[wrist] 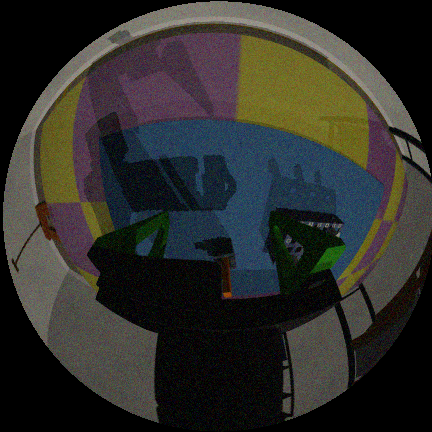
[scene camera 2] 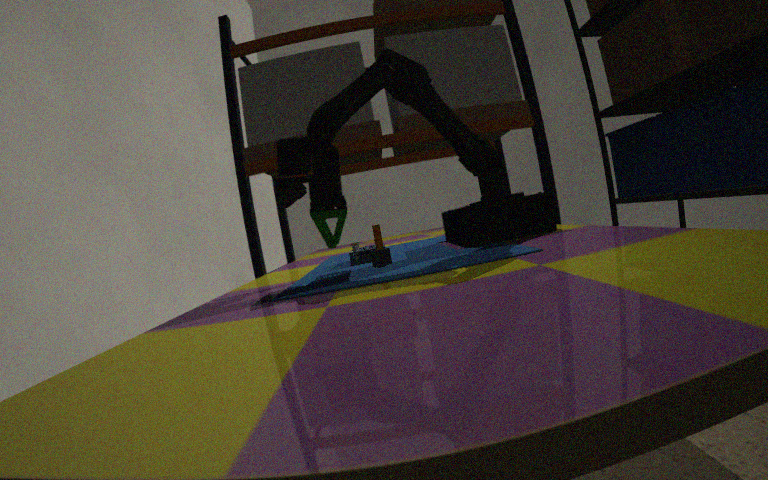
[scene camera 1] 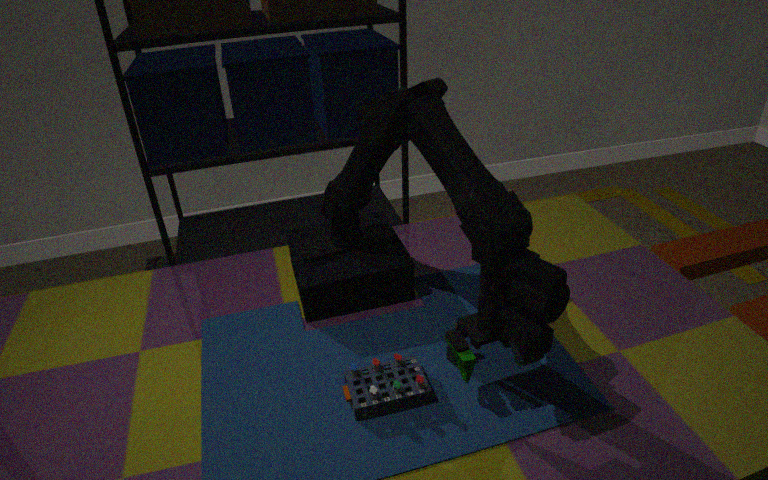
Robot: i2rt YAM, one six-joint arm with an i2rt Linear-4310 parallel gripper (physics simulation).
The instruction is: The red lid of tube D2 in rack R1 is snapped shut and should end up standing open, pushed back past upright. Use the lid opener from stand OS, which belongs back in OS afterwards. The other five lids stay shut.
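Places are measured from the arm's base along level axes (x ahead, y left, z up), in millimetres.
Pixels of known places: gripper, fingertip midpoint: point(wrist: 218, 215) point(scene camera 2: 334, 246) point(scene camera 1: 492, 372); arm's base, link origin: point(scene camera 2: 494, 202) point(scene camera 1: 346, 243).
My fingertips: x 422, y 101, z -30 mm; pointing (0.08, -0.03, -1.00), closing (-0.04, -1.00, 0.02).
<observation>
Ahead of a thing's pixels: the offset from my fingertips to its top centre. "spot": to the spot under its first point. Level surfaces: height alone.
Rack R1 @(dx -78, dy -156, dz -9 mm) point(scene camera 1: 396, 405) point(scene camera 2: 362, 258) point(wrist: 320, 217) is a dark grid block holding capped tubes. Three red lids point(scene camera 1: 376, 362) point(scene camera 1: 398, 357) point(scene camera 1: 420, 379), a green lid @(dx -48, dy -146, dz -9 mm) point(scene camera 1: 397, 384), a white lid @(dx -52, dy -184, dz -9 mm) point(scene camera 1: 373, 390) and a blue lid @(dx -112, dy -197, dz -9 mm) point(scene camera 1: 355, 367) show. Labels are unreadable, so I cannot tell which is D2. The lid opener's orange handle @(spot: dx -94, dy -1, dz +3 mm) point(scene camera 2: 377, 236) point(wrist: 226, 280) stands upright in dark stand OS @(dx -94, dy -6, dz -26 mm) point(wrist: 225, 246). My gripper point(scene camera 2: 333, 246) point(wrist: 218, 215), with green fingers, is open and empty above the mat, beside the rack. In scene view 1 one finger covers the stand's place.
The blue mat @(dz -58 mm) point(scene camera 1: 271, 430) point(scene camera 2: 436, 254) point(wrist: 200, 132) lies on a yellow and purple checkered surface. The black arm base point(scene camera 1: 356, 283) point(scene camera 2: 498, 220) stands behind the rack. A shelf unit point(scene camera 1: 135, 135) with blue bins stands farther back. The arm casts shadows over the mat.
</observation>
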